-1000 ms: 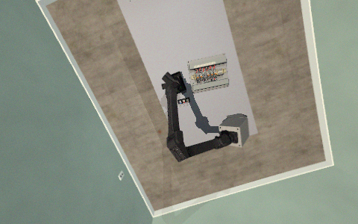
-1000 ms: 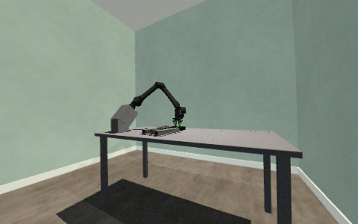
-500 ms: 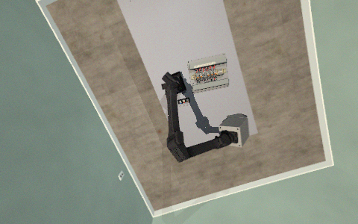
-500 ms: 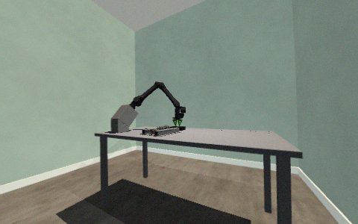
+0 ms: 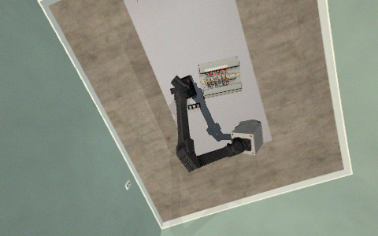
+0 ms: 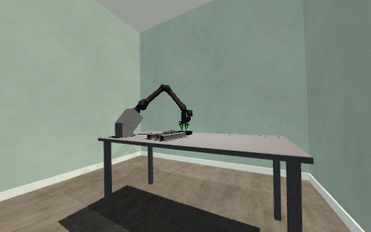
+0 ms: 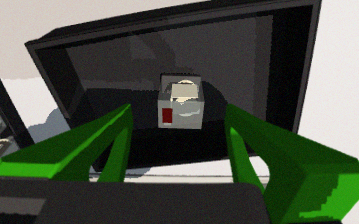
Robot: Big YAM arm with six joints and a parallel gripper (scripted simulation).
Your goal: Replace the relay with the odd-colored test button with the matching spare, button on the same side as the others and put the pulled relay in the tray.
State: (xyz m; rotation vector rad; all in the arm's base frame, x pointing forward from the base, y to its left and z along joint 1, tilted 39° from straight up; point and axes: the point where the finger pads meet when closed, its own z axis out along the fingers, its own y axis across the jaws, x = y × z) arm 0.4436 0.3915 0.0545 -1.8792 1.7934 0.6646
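The black tray lies 4 cm below my hand. Also, from my hand: dark stand 16 cm behind, 4 cm to the right, 5 cm below.
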